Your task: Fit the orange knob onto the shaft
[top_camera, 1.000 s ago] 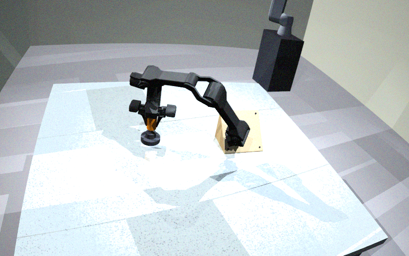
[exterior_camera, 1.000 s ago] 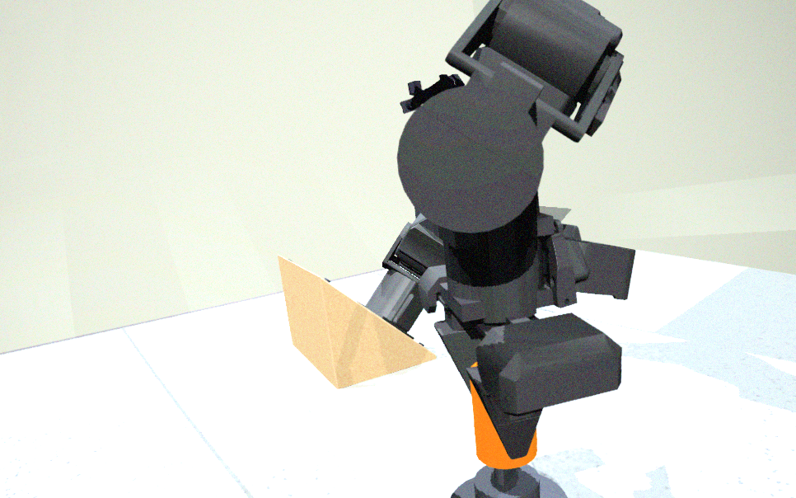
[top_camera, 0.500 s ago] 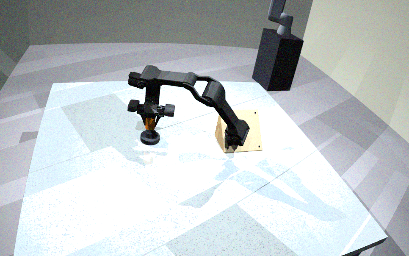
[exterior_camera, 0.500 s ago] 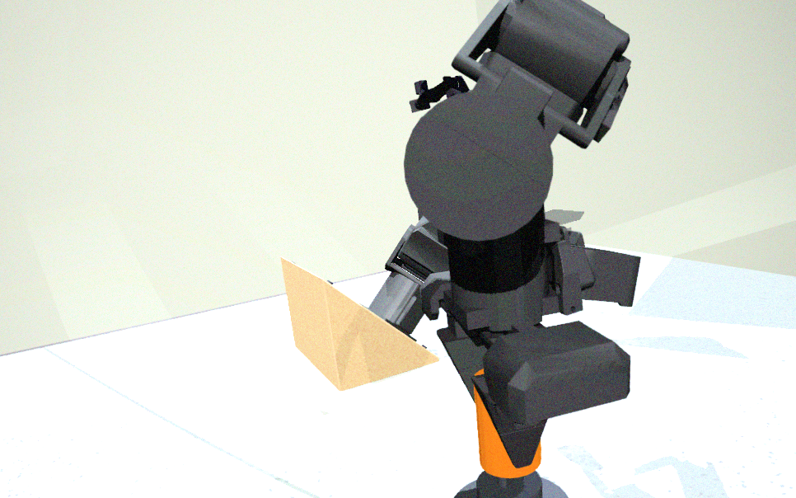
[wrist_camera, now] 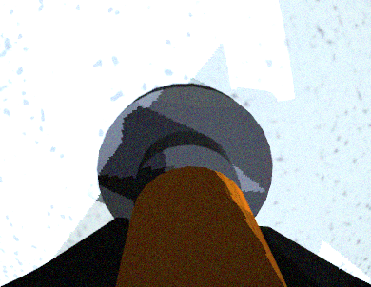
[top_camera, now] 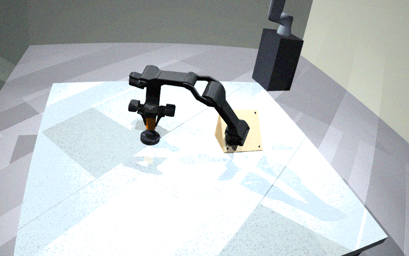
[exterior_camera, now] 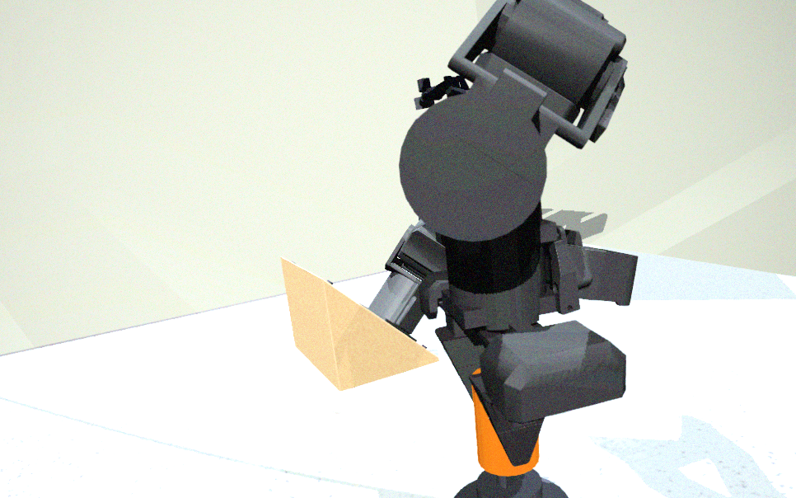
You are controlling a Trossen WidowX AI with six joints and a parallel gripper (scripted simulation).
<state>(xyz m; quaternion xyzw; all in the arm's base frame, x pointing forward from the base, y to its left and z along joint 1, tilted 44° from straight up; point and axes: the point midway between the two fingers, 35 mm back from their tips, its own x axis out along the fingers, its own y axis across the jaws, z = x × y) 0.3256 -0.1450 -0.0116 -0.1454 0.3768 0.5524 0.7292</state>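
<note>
Now: gripper tip 2 cm below the orange knob. From my gripper tip the other things lie so: round dark pedestal 4 cm below.
</note>
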